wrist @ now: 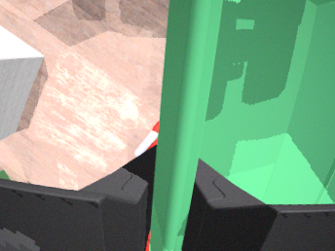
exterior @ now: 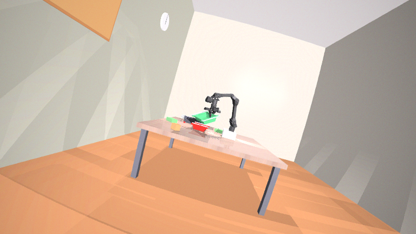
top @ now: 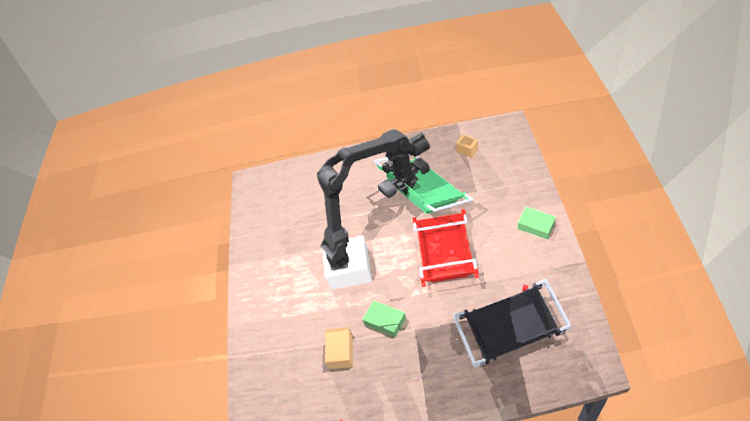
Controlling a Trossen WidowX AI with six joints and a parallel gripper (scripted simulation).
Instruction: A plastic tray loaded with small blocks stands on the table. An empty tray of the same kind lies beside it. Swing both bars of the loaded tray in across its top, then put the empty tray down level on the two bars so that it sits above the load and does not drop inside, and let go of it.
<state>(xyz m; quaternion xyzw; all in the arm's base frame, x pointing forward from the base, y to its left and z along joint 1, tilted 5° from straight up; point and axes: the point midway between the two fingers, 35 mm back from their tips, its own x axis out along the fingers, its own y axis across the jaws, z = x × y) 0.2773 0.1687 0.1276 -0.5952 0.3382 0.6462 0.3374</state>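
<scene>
Now: the green tray 6 cm ahead of my gripper tip and 4 cm to the left of it. From my gripper tip the other things lie so: small tan box (32 cm to the left, 27 cm ahead, 16 cm below); red cube (74 cm to the right, 31 cm behind, 17 cm below).
</scene>
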